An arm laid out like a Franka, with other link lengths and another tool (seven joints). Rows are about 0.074 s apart.
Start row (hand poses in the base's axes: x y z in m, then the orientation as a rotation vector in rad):
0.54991, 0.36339, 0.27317, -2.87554, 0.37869, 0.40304
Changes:
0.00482, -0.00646, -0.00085, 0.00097, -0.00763, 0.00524
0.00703, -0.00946, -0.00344, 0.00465, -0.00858, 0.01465
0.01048, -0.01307, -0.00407, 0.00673, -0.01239, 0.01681
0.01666, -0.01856, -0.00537, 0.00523, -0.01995, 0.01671
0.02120, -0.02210, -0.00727, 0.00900, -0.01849, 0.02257
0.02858, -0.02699, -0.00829, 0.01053, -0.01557, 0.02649
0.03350, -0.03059, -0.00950, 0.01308, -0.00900, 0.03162
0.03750, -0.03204, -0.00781, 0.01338, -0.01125, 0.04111
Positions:
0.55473, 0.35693, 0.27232, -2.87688, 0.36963, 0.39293
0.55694, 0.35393, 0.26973, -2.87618, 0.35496, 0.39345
0.56039, 0.35032, 0.26910, -2.87512, 0.35061, 0.38845
0.56657, 0.34483, 0.26780, -2.87718, 0.34991, 0.37735
0.57111, 0.34129, 0.26590, -2.87509, 0.34069, 0.38076
0.57849, 0.33640, 0.26488, -2.87448, 0.33516, 0.38578
0.58341, 0.33280, 0.26367, -2.87288, 0.32822, 0.39637
0.58741, 0.33135, 0.26536, -2.87543, 0.31423, 0.39473

